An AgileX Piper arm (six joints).
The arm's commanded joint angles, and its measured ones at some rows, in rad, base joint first. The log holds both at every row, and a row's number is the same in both.
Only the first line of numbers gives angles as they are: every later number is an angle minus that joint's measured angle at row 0.
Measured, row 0:
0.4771, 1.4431, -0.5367, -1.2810, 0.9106, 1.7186
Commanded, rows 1 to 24:
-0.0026, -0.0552, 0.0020, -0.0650, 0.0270, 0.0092
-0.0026, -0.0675, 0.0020, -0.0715, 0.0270, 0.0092
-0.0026, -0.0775, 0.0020, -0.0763, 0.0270, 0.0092
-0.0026, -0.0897, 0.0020, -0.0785, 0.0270, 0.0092
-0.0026, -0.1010, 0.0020, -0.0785, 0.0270, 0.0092
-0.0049, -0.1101, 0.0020, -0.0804, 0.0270, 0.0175
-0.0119, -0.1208, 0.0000, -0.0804, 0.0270, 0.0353
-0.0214, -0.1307, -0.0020, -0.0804, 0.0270, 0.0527
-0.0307, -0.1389, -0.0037, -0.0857, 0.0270, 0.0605
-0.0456, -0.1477, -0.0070, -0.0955, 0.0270, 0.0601
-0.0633, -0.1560, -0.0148, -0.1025, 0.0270, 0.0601
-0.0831, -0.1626, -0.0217, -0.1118, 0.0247, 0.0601
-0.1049, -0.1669, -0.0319, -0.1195, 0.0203, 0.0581
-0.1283, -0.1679, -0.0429, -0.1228, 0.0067, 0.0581
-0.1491, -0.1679, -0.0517, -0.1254, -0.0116, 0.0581
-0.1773, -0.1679, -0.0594, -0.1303, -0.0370, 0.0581
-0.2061, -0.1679, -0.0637, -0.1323, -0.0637, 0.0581
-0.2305, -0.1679, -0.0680, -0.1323, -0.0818, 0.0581
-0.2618, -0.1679, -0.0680, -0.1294, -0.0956, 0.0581
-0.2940, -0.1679, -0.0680, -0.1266, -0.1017, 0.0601
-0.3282, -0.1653, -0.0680, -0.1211, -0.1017, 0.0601
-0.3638, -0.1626, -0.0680, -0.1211, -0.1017, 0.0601
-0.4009, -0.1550, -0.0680, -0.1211, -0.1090, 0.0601
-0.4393, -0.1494, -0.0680, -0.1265, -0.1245, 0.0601
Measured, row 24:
-0.3163, -0.1598, -0.0611, -0.1029, -0.1025, 0.0555
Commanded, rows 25 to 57:
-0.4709, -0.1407, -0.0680, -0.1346, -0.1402, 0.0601
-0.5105, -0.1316, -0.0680, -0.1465, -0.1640, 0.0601
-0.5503, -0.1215, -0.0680, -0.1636, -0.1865, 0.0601
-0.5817, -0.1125, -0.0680, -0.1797, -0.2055, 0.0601
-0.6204, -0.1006, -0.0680, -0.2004, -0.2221, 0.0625
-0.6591, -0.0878, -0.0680, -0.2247, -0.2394, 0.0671
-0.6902, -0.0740, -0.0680, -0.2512, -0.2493, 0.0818
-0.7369, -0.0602, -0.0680, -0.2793, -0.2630, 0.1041
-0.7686, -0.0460, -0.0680, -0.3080, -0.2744, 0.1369
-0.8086, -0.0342, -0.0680, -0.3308, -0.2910, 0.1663
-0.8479, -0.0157, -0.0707, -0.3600, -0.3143, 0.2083
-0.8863, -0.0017, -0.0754, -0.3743, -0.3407, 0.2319
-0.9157, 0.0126, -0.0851, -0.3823, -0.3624, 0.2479
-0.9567, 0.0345, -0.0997, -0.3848, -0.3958, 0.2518
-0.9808, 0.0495, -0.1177, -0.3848, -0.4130, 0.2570
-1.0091, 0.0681, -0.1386, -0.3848, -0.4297, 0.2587
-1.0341, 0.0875, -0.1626, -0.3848, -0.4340, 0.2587
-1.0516, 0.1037, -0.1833, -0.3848, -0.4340, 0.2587
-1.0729, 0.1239, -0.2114, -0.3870, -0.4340, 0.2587
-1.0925, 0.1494, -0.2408, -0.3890, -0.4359, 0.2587
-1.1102, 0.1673, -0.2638, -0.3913, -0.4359, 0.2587
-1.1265, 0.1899, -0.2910, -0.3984, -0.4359, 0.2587
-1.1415, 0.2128, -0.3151, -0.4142, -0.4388, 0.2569
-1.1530, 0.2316, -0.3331, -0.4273, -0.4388, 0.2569
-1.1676, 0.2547, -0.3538, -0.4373, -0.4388, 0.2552
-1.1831, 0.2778, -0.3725, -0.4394, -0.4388, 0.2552
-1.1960, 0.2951, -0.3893, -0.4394, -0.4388, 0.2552
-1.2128, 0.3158, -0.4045, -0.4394, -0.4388, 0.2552
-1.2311, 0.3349, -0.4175, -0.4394, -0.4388, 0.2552
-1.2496, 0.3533, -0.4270, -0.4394, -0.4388, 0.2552
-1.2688, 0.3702, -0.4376, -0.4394, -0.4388, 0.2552
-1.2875, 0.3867, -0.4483, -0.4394, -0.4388, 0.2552
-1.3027, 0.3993, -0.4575, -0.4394, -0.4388, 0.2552
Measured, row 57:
-1.2400, 0.3523, -0.4195, -0.4186, -0.4465, 0.2543
